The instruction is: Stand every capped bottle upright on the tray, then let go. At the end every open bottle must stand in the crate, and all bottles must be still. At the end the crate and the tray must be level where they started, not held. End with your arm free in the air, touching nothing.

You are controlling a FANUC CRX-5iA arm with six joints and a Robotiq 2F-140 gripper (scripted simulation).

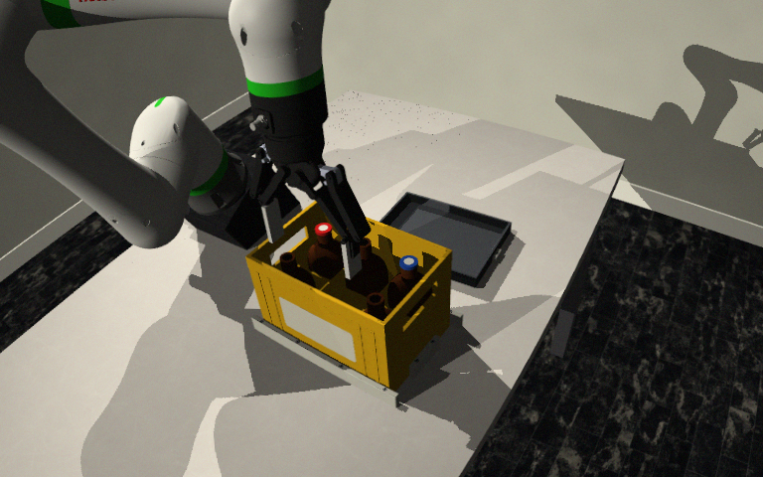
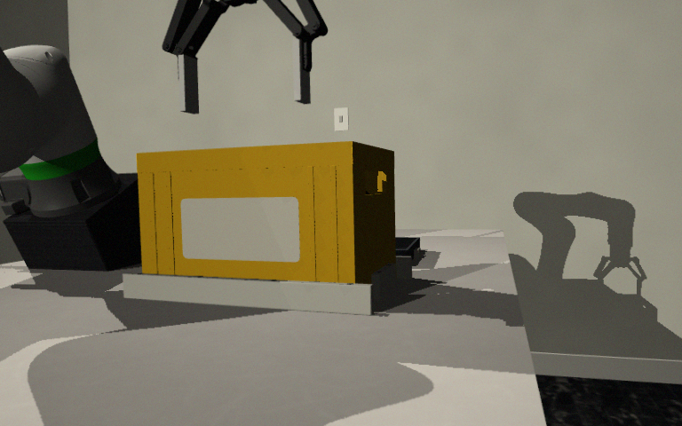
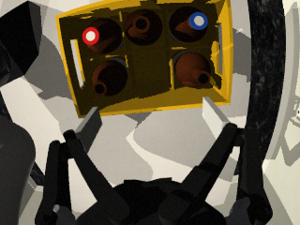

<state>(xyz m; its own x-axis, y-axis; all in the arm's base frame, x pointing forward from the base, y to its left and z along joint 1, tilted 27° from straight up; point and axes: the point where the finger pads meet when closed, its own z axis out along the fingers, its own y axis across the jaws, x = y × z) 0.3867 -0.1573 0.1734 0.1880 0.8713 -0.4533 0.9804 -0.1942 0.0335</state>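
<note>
The yellow crate lies 15 cm below my hand, 7 cm to the left of it and 1 cm ahead of it. Also, from my hand: dark tray (35 cm to the left, 22 cm below, 6 cm ahead).
</note>
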